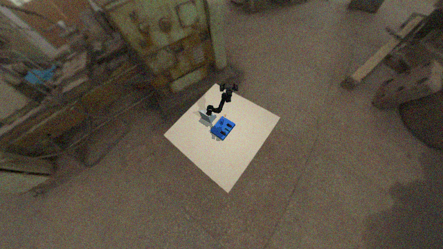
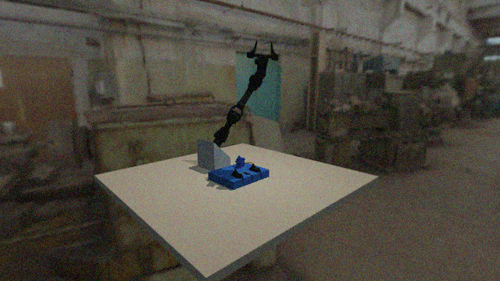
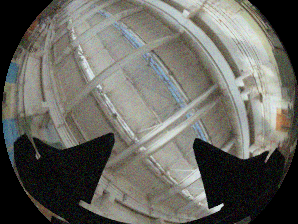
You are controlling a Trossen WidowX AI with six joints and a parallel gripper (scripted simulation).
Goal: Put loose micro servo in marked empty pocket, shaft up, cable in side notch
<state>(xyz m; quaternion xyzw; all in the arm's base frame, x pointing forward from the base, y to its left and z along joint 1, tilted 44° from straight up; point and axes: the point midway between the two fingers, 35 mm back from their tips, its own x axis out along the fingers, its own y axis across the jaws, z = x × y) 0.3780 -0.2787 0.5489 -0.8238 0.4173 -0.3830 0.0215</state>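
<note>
The blue robot deck is 800 mm below my gripper tip, 160 mm to the right of it and 100 mm behind it.
</note>
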